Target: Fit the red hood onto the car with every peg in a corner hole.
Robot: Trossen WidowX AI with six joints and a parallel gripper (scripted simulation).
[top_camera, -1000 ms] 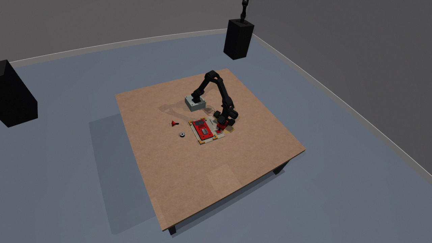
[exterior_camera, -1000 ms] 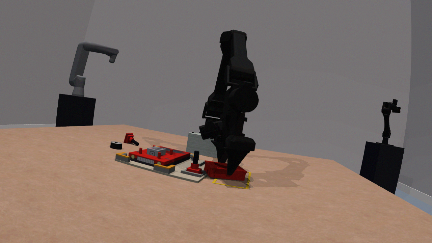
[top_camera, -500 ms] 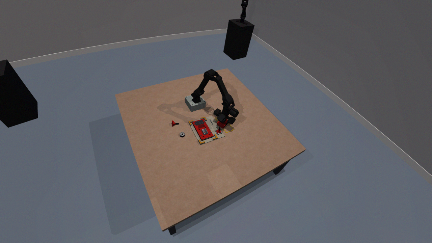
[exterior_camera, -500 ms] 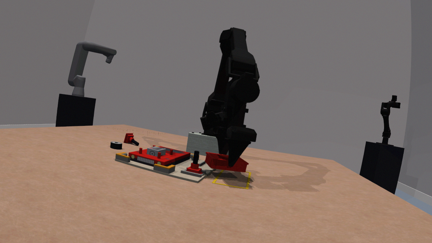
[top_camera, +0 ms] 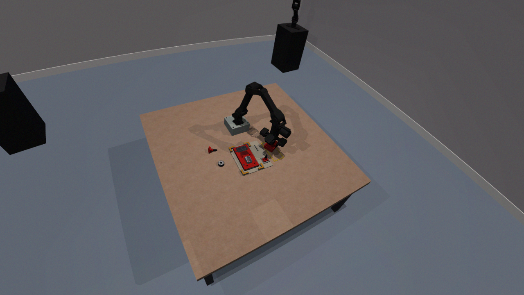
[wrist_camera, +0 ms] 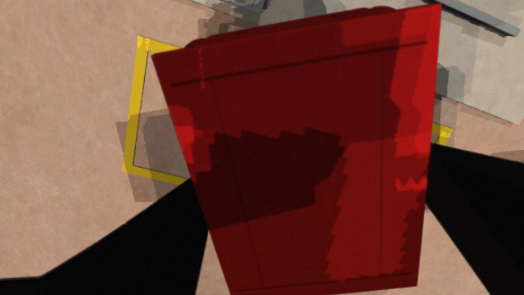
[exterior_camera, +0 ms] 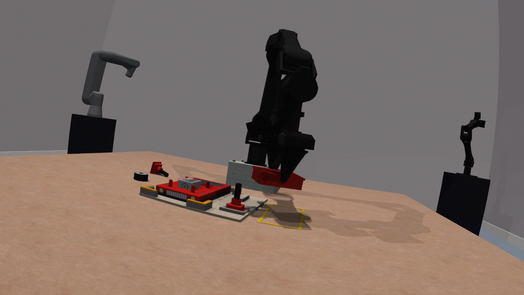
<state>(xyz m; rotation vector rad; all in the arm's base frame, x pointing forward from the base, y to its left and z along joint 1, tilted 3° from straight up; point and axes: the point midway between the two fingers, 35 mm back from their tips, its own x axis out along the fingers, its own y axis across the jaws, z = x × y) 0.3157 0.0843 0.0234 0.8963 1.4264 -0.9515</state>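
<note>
Now: the grey engine block 18 cm to the right of my gripper tip, 5 cm below it and 1 cm ahead of it. The rest, counted from my gripper tip: red hood 1 cm above; then jig base plate 16 cm to the right, 7 cm below, 2 cm behind; then black ring 36 cm to the right, 7 cm below, 7 cm behind.
</note>
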